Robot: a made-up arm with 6 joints. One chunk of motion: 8 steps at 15 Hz.
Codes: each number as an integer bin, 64 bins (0 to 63) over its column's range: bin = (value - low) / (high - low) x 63, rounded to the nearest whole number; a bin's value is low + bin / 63 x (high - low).
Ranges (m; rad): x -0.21..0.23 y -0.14..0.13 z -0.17..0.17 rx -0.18..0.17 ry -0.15..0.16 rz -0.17..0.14
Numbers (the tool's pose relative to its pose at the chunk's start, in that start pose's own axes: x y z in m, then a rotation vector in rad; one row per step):
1: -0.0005 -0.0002 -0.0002 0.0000 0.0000 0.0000
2: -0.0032 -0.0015 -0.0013 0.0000 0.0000 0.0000
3: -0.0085 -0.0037 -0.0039 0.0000 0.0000 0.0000
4: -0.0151 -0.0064 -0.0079 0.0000 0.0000 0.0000
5: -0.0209 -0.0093 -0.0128 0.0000 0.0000 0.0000
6: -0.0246 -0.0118 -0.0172 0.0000 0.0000 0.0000
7: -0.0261 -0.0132 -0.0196 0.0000 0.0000 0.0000
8: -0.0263 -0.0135 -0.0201 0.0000 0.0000 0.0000
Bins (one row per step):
1: 30 33 31 32 30 35
2: 30 32 31 32 30 35
3: 29 32 31 32 30 35
4: 28 31 30 32 30 35
5: 27 30 29 32 30 35
6: 27 30 28 32 30 35
7: 26 30 28 32 30 35
8: 26 30 28 32 30 35

